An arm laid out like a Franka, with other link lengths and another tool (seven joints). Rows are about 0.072 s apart.
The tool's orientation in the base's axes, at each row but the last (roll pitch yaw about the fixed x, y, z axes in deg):
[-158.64, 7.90, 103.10]
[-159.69, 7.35, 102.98]
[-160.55, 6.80, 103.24]
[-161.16, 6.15, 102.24]
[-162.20, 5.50, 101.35]
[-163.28, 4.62, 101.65]
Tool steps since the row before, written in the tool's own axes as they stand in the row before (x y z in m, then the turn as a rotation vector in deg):
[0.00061, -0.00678, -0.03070, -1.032, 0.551, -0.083]
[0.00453, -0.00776, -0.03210, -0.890, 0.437, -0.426]
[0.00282, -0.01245, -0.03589, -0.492, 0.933, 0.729]
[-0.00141, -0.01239, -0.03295, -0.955, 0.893, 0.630]
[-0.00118, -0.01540, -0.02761, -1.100, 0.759, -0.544]
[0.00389, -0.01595, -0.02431, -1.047, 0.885, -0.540]
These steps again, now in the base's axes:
[0.00364, 0.00585, 0.03068, 0.765, -0.889, 0.020]
[0.00181, 0.00933, 0.03195, 0.735, -0.704, 0.360]
[-0.00147, 0.00715, 0.03739, 0.759, -0.445, -0.933]
[-0.00156, 0.00208, 0.03513, 0.849, -0.884, -0.777]
[-0.00645, 0.00054, 0.03097, 1.082, -0.872, 0.390]
[-0.00935, 0.00432, 0.02747, 1.189, -0.799, 0.346]

